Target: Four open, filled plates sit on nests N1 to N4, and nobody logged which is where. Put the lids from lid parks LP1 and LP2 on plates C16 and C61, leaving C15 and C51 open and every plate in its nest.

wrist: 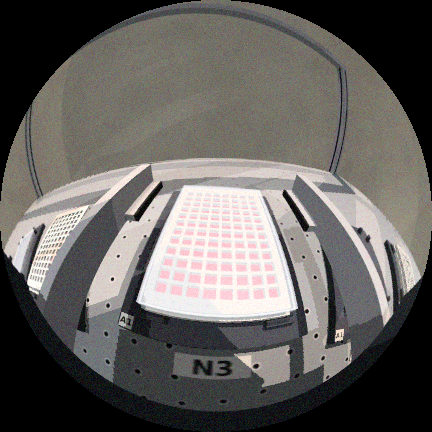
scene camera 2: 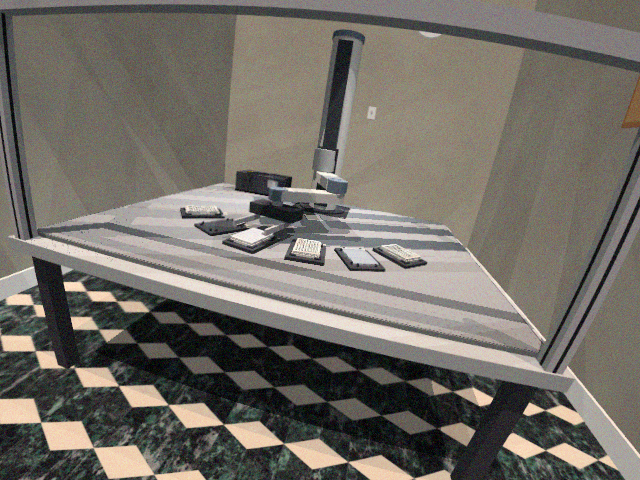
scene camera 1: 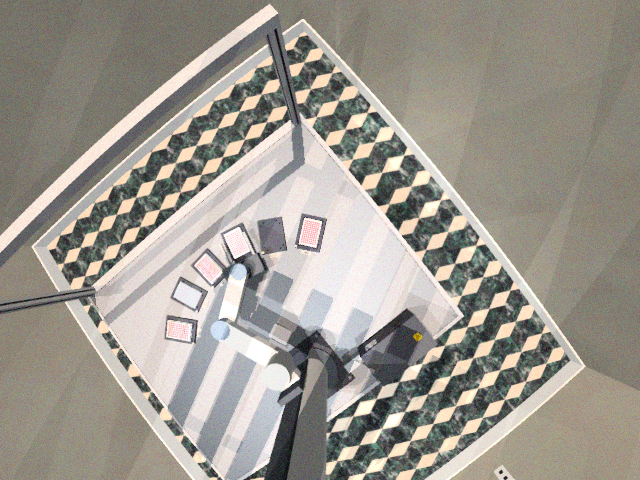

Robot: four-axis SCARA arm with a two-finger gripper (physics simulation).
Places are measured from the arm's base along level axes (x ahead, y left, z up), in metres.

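Where they show: gripper, fingertip midpoint: [wrist: 223, 175] [scene camera 2: 249, 227] [scene camera 1: 232, 238]; arm's base at its link origin: [scene camera 2: 321, 210] [scene camera 1: 312, 371].
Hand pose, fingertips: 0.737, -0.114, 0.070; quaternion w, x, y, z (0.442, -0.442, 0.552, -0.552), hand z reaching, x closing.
Note:
Things, the pixels of their top centre, and the offset from my fingertips, as dx, dy, dz. "*": a spot on its surface instead.
- N3 plate at its top centre: [wrist: 220, 225] [scene camera 2: 252, 234] [scene camera 1: 236, 242] -0.023, +0.005, -0.029
- arc at its top centre: [scene camera 2: 202, 208] [scene camera 1: 310, 232] -0.204, -0.301, -0.031
- N3 at its top centre: [wrist: 52, 242] [scene camera 2: 307, 245] [scene camera 1: 208, 268] -0.033, +0.194, -0.031
- left end at a spot on its surface: [scene camera 2: 400, 253] [scene camera 1: 175, 326] * -0.152, +0.507, -0.032
- clear lid at its top centre: [scene camera 2: 359, 255] [scene camera 1: 187, 295] -0.067, +0.364, -0.040
- empty dark lid park at its top centre: [wrist: 366, 259] [scene camera 2: 222, 222] [scene camera 1: 271, 235] -0.097, -0.148, -0.037
- dark box at a spot on its surface: [scene camera 1: 400, 341] * -0.826, -0.316, +0.057
The N3 plate [scene camera 1: 236, 242] [scene camera 2: 251, 236] [wrist: 220, 245], pink-filled, sits in its dark nest under a clear lid. My gripper [scene camera 1: 239, 249] [scene camera 2: 251, 230] [wrist: 223, 175] is open, its fingers on either side of this plate with gaps to both sides. Three plates without visible lids sit in other nests: one at the right end of the arc [scene camera 1: 311, 231] [scene camera 2: 202, 209] [wrist: 407, 265], one left of N3 [scene camera 1: 208, 267] [scene camera 2: 307, 249] [wrist: 57, 245], one at the left end [scene camera 1: 180, 329] [scene camera 2: 400, 253]. A clear lid [scene camera 1: 189, 293] [scene camera 2: 357, 256] lies on one lid park. Plate codes are unreadable.
An empty dark lid park [scene camera 1: 272, 235] [scene camera 2: 217, 226] stands between N3 and the right-end nest. A dark box [scene camera 1: 400, 341] [scene camera 2: 262, 181] stands near the arm's column [scene camera 2: 338, 98]. Frame posts [scene camera 1: 283, 72] [scene camera 2: 594, 248] rise at the table's corners.

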